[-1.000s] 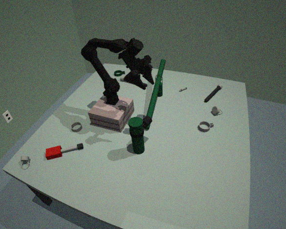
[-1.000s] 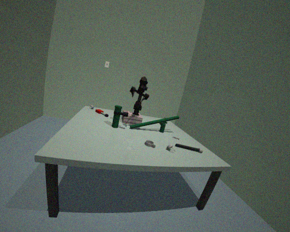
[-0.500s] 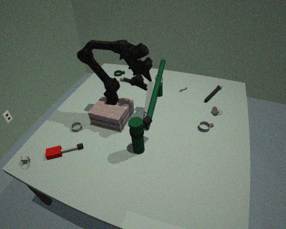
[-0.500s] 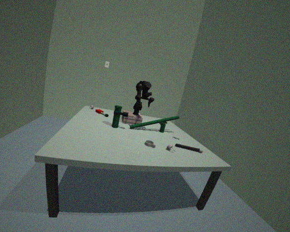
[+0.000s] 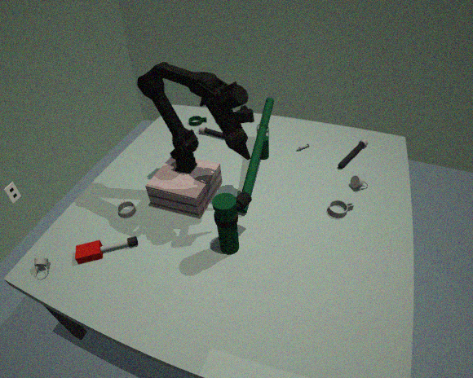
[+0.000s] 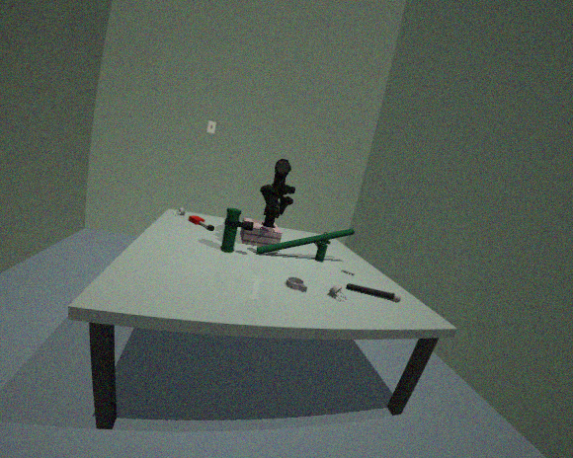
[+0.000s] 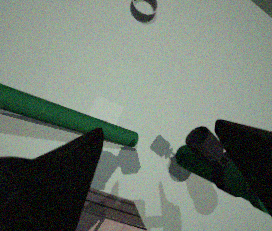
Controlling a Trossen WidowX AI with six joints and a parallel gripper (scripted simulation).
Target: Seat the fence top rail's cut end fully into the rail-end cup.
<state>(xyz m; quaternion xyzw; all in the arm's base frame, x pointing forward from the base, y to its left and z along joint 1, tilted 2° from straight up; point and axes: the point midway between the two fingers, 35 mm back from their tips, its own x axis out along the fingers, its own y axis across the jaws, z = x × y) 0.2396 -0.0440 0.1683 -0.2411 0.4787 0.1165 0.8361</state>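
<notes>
Now: gripper tip 2 cm short of the dark rail-end cup, 13 cm to the left of it and 9 cm above it. The rest, counted from my gripper tip: screw 12 cm ahead, 42 cm to the left, 22 cm below; loop-cap post 4 cm behind, 32 cm to the left, 13 cm below.
</notes>
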